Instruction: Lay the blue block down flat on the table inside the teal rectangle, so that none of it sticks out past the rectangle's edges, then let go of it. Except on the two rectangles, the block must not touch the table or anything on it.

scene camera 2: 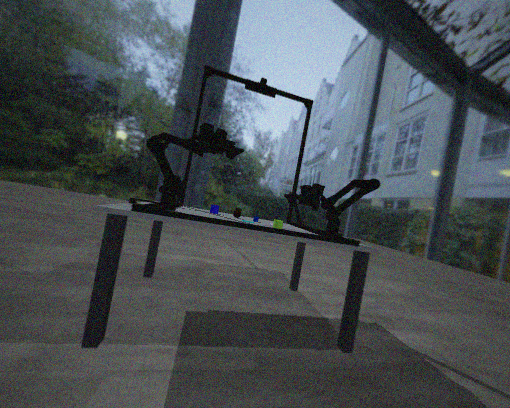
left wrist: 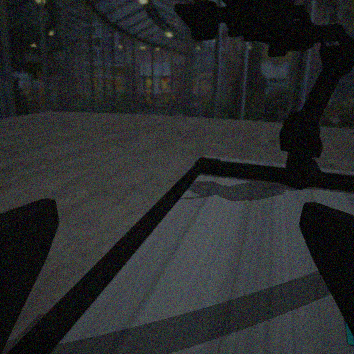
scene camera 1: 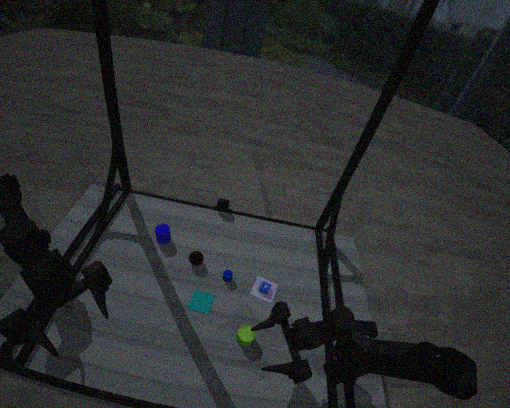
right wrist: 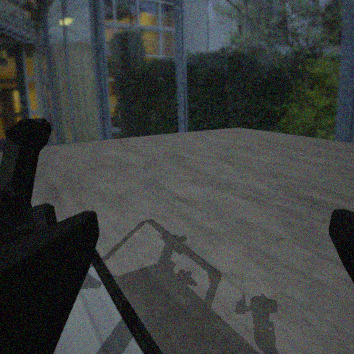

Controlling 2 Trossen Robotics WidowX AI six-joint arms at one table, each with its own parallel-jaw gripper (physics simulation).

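The small blue block sits on a pale pinkish rectangle in scene camera 1; whether it lies flat is too small to tell. The bare teal rectangle lies to its left, and its edge also shows in the left wrist view. My left gripper is open and empty, above the table near the green cylinder in the picture, below the pale rectangle. My right gripper is open and empty, high over the table's left side in scene camera 1.
A lime green cylinder, a small blue object, a dark round object and a larger blue cylinder stand on the table. A black frame surrounds and rises above it.
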